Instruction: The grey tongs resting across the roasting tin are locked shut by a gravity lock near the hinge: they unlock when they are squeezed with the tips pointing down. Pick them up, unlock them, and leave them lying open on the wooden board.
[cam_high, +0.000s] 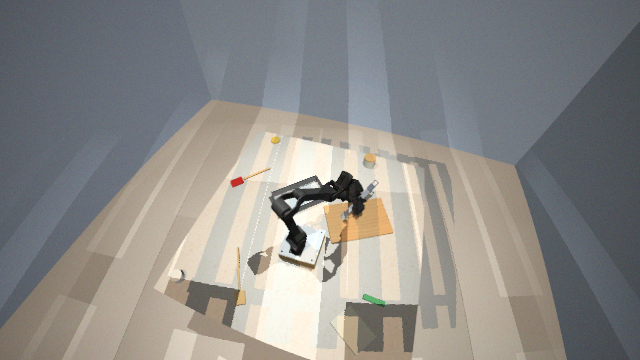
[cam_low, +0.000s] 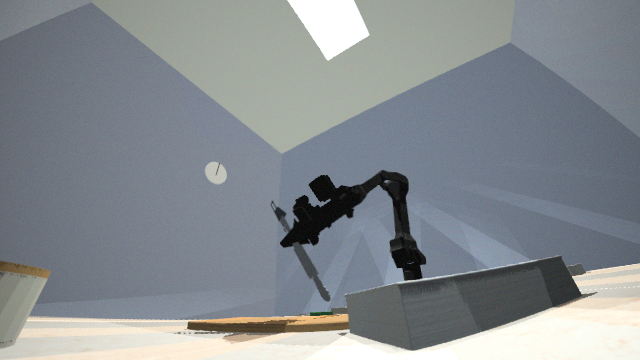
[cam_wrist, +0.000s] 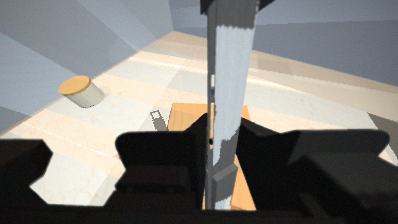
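Now: the wooden board 19 cm below my gripper tip, 1 cm to the left of it and 1 cm behind it. The rest, counted from my gripper tip: green-handled knife (42 cm behind, 24 cm to the right, 19 cm below); pale square pad (58 cm behind, 19 cm below, 13 cm to the right); grey roasting tin (38 cm to the left, 17 cm below).
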